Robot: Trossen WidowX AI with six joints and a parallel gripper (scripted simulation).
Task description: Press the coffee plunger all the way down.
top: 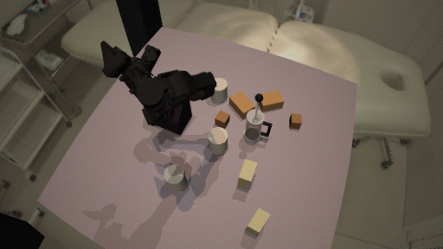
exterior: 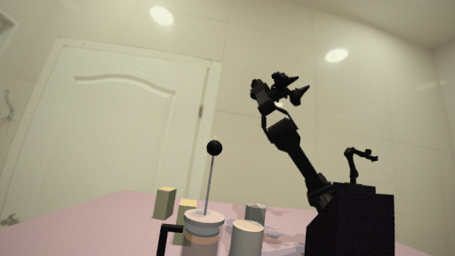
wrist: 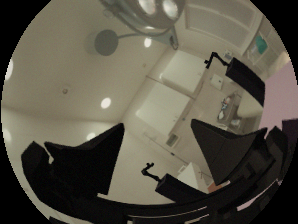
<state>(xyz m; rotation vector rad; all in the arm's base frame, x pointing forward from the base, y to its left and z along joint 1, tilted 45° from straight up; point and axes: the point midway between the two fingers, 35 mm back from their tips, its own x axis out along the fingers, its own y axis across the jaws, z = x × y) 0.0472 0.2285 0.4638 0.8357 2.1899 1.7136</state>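
My gripper tip is now 50 cm above the glass coffee press, 37 cm short of it and 25 cm to the right of it.
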